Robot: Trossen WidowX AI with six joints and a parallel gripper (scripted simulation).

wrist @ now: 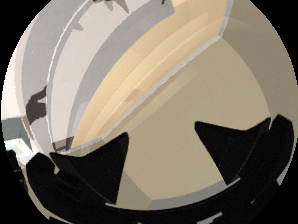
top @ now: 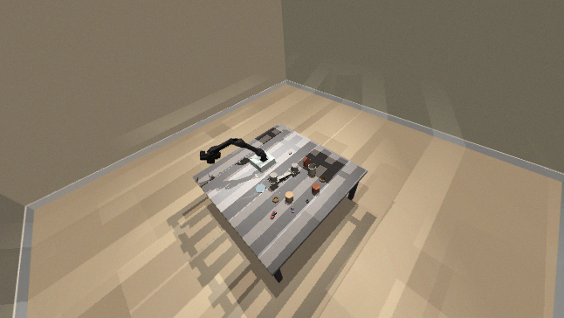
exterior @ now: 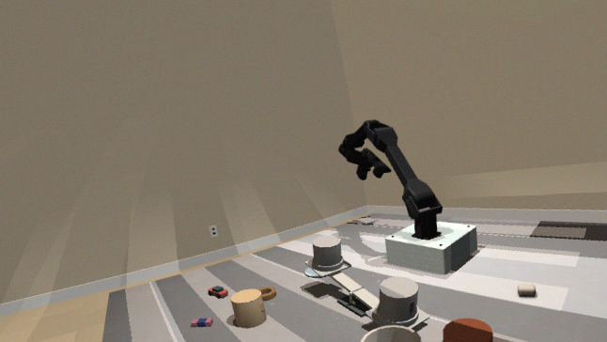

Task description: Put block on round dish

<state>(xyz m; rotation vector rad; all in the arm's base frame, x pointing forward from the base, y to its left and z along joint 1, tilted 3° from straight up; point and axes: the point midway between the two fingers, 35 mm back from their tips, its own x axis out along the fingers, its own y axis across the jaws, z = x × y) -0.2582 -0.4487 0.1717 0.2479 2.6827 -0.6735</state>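
The grey cup is 59 cm ahead of my gripper tip, 63 cm to the left of it and 20 cm below it. Also, from my gripper tip: small balance (59 cm ahead, 48 cm to the left, 23 cm below); then beige pebble (35 cm ahead, 75 cm to the left, 25 cm below); then pale blue round dish (53 cm ahead, 22 cm to the left, 25 cm below).
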